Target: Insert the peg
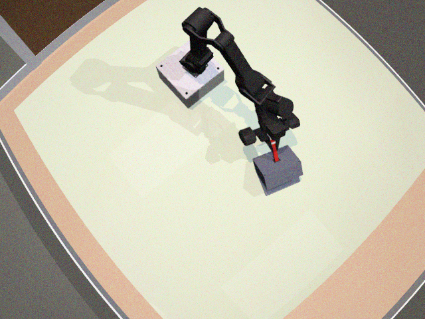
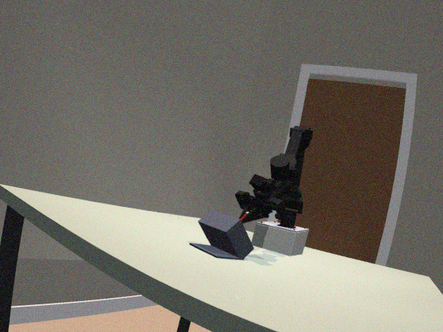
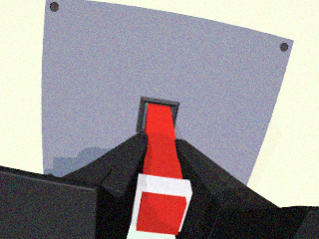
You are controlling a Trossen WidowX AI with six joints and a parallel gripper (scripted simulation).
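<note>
Now: the grey sloped panel 40 mm ahead of my gripper tip, 20 mm to the right of it and 50 mm below it. From my gripper tip the other things lie so: flat foot plate: 60 mm ahead, 30 mm to the right, 100 mm below; red square peg: 10 mm behind, 10 mm to the left, 10 mm above.
</note>
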